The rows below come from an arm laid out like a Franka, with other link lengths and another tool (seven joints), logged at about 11 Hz.
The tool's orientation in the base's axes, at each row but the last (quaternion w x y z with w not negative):
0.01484 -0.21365 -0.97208 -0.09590
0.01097 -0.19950 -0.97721 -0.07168
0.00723 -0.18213 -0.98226 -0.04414
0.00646 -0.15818 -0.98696 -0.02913
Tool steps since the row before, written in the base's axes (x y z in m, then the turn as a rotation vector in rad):
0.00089 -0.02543 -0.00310 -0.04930 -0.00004 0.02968
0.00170 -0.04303 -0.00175 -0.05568 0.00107 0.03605
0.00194 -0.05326 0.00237 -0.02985 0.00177 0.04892
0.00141 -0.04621 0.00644 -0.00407 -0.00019 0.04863
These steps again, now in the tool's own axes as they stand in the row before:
-0.01152 -0.02283 -0.00185 0.04683 -0.01531 -0.02973
-0.01836 -0.03873 -0.00447 0.05345 -0.01593 -0.03591
-0.02076 -0.04862 -0.00712 0.02998 -0.00494 -0.04862
-0.01561 -0.04302 -0.00919 0.00487 0.00124 -0.04854

